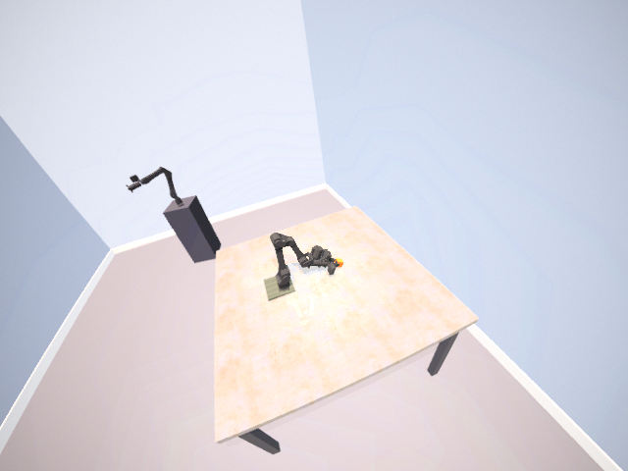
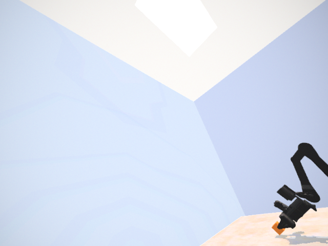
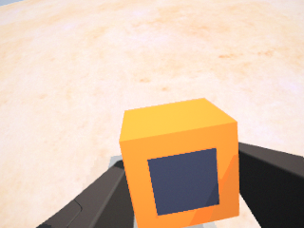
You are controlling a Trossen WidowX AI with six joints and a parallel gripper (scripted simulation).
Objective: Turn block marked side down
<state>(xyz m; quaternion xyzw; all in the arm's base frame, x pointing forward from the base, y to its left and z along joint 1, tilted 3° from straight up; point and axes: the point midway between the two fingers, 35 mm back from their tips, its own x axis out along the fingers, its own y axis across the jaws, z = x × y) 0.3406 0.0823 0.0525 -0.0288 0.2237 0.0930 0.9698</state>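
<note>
The block lies 1 cm behind my gripper tip.
</note>
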